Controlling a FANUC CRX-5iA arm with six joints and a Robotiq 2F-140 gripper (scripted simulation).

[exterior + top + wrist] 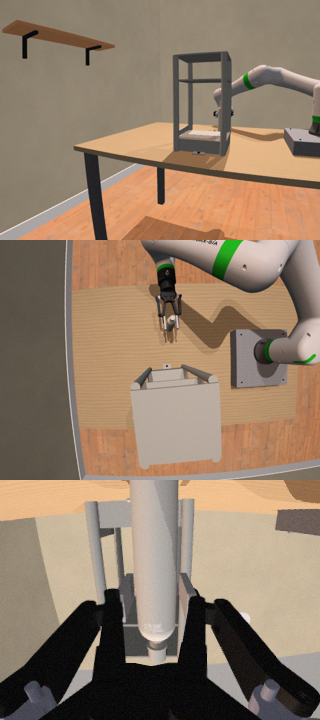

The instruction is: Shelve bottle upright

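Right now the shelving unit is 3 cm ahead of my hand, 35 cm to the left of it and 9 cm above it.
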